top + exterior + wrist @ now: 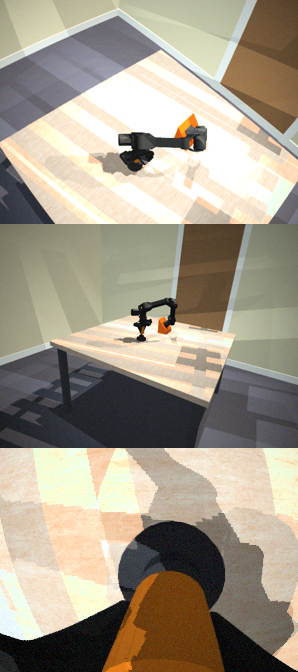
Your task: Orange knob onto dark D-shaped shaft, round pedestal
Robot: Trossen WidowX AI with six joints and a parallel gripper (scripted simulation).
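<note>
Now: gripper tip 20 mm below the orange knob. Round my gripper tip: dark round pedestal 40 mm below.
</note>
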